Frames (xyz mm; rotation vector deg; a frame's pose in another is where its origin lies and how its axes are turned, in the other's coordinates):
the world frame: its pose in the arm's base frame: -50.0 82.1 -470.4 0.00 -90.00 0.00
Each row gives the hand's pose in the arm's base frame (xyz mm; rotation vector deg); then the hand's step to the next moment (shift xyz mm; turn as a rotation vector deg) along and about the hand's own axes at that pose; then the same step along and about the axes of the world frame.
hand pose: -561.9 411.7 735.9 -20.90 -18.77 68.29
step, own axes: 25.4 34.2 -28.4 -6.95 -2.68 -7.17
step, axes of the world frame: -39.1 32.1 7.8 -5.62 -8.14 -3.01
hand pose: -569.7 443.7 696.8 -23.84 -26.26 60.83
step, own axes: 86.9 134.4 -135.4 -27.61 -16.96 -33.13
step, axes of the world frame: -170.6 121.3 -11.5 -22.83 -35.51 -19.10
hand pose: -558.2 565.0 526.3 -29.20 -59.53 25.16
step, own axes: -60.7 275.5 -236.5 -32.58 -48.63 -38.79
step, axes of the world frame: -302.0 141.6 -155.8 -9.94 -64.78 -25.21
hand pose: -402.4 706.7 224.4 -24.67 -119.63 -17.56
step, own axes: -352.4 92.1 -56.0 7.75 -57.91 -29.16
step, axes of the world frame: -267.3 -1.9 -253.6 19.03 -62.20 5.75
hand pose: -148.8 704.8 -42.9 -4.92 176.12 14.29
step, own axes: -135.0 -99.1 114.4 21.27 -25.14 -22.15
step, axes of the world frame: -120.3 -72.2 -146.4 16.53 -29.45 20.84
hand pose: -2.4 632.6 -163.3 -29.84 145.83 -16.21
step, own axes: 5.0 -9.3 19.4 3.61 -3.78 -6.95
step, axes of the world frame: -15.8 -12.4 -9.2 5.35 -4.25 5.38
